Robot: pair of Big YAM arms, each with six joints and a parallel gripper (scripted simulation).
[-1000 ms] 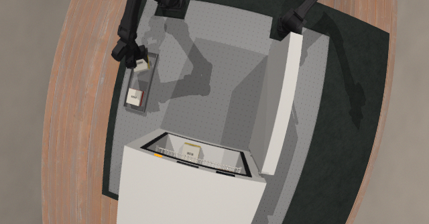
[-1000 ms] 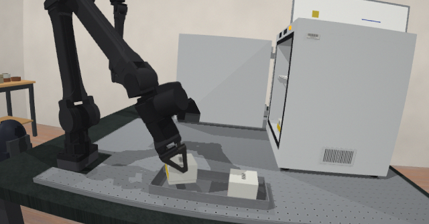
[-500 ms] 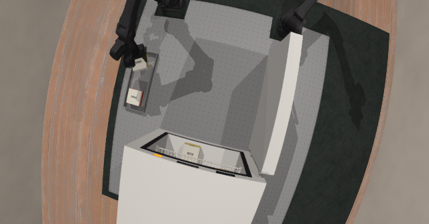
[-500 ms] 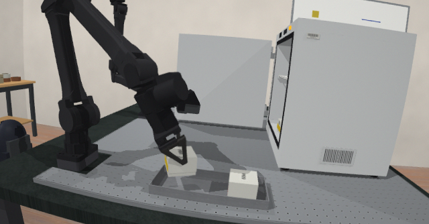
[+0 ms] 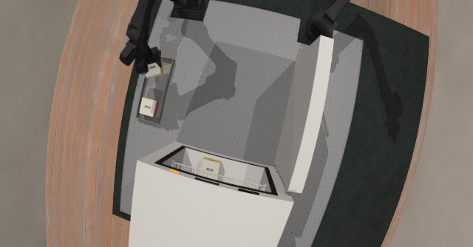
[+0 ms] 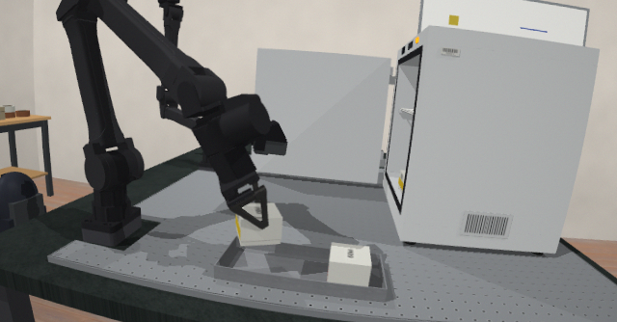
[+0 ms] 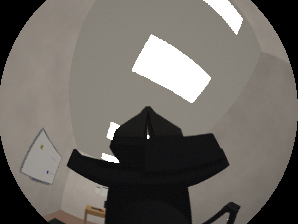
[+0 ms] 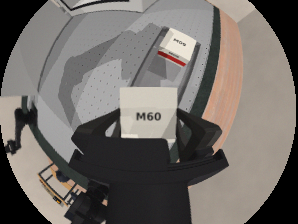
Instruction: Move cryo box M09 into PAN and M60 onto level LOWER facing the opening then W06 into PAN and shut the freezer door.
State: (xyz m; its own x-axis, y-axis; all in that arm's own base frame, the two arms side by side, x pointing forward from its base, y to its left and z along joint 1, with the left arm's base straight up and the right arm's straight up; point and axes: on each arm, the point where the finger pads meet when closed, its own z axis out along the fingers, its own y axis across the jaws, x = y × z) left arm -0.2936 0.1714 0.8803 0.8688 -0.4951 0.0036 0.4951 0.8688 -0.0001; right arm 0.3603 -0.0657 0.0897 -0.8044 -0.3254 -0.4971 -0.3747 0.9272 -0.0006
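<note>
Right now the white cryo box is 10 mm below my right hand. The rest, counted from my right hand: freezer door: 640 mm to the left, 170 mm above, 60 mm ahead; then grey pan: 100 mm below, 90 mm ahead.
</note>
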